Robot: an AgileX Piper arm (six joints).
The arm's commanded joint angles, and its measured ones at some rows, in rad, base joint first. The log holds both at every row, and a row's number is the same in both.
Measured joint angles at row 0:
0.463, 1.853, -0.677, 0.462, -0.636, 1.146
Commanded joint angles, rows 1 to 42:
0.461, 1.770, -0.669, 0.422, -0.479, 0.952
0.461, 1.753, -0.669, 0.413, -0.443, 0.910
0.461, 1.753, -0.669, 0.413, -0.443, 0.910
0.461, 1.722, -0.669, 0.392, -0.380, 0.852
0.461, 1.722, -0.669, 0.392, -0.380, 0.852
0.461, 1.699, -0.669, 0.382, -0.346, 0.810
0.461, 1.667, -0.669, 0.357, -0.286, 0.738
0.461, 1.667, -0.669, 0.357, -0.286, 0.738
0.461, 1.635, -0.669, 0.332, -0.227, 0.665
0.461, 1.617, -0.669, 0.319, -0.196, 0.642
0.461, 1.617, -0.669, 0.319, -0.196, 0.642
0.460, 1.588, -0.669, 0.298, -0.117, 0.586
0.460, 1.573, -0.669, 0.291, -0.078, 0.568
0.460, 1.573, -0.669, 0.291, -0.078, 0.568
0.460, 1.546, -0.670, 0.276, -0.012, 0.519
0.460, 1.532, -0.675, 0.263, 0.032, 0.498
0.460, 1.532, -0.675, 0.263, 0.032, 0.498
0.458, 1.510, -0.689, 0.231, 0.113, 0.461
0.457, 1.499, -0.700, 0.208, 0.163, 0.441
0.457, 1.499, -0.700, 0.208, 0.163, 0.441
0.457, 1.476, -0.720, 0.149, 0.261, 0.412
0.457, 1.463, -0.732, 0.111, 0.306, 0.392
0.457, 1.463, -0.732, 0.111, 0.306, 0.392
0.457, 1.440, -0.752, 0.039, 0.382, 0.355
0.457, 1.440, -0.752, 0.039, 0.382, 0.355
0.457, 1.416, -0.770, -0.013, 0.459, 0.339
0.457, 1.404, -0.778, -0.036, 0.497, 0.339
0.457, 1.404, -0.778, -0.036, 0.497, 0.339
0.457, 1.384, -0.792, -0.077, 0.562, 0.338
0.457, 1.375, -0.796, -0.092, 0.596, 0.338
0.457, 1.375, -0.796, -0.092, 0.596, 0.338
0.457, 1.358, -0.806, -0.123, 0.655, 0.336
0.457, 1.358, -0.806, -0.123, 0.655, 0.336
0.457, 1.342, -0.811, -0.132, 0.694, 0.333
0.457, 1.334, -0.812, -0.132, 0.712, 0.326
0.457, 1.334, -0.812, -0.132, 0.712, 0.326
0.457, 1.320, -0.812, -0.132, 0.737, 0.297
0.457, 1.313, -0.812, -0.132, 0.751, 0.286
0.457, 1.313, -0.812, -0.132, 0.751, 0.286
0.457, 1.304, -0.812, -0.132, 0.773, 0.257
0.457, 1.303, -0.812, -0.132, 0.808, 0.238
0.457, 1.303, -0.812, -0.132, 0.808, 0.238
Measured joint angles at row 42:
0.460, 1.313, -0.807, -0.123, 0.756, 0.284
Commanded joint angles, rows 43 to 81:
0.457, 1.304, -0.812, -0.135, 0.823, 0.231
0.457, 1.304, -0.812, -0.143, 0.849, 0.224
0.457, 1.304, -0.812, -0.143, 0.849, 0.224
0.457, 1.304, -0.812, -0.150, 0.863, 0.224
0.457, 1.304, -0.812, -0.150, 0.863, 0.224
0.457, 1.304, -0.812, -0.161, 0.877, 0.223
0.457, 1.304, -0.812, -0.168, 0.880, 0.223
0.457, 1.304, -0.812, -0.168, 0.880, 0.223
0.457, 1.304, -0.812, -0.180, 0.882, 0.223
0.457, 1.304, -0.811, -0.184, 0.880, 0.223
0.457, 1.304, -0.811, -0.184, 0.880, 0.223
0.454, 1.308, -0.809, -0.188, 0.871, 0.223
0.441, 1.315, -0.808, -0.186, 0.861, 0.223
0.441, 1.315, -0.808, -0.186, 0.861, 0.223
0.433, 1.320, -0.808, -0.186, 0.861, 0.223
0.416, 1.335, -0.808, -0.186, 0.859, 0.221
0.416, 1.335, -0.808, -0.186, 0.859, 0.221
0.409, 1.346, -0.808, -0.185, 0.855, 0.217
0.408, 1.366, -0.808, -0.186, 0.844, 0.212
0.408, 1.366, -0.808, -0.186, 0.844, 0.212
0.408, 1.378, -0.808, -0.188, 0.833, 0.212
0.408, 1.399, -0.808, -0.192, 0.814, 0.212
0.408, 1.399, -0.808, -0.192, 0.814, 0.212
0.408, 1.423, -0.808, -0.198, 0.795, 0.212
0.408, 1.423, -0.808, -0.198, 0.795, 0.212
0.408, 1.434, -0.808, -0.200, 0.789, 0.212
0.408, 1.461, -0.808, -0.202, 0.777, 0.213
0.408, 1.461, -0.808, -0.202, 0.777, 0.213
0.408, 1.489, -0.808, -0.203, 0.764, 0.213
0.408, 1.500, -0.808, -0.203, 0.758, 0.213
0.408, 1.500, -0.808, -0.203, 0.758, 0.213
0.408, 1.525, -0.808, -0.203, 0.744, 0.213
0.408, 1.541, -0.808, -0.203, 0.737, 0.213
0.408, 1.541, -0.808, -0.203, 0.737, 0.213
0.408, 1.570, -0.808, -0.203, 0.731, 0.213
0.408, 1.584, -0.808, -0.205, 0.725, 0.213
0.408, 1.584, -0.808, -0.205, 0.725, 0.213
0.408, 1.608, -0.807, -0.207, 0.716, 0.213
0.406, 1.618, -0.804, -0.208, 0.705, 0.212
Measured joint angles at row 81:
0.412, 1.590, -0.808, -0.198, 0.729, 0.226
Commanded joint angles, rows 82 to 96:
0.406, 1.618, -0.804, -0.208, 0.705, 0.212
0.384, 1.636, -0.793, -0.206, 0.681, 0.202
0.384, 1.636, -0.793, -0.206, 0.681, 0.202
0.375, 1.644, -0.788, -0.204, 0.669, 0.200
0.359, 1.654, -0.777, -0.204, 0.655, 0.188
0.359, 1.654, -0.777, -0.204, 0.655, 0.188
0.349, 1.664, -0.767, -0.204, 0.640, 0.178
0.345, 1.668, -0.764, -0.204, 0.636, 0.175
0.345, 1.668, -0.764, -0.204, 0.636, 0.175
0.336, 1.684, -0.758, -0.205, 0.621, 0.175
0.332, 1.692, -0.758, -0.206, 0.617, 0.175
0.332, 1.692, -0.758, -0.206, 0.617, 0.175
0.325, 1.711, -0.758, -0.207, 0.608, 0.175
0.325, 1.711, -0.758, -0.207, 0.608, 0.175
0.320, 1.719, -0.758, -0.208, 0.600, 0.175
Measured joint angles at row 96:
0.329, 1.708, -0.764, -0.200, 0.612, 0.184
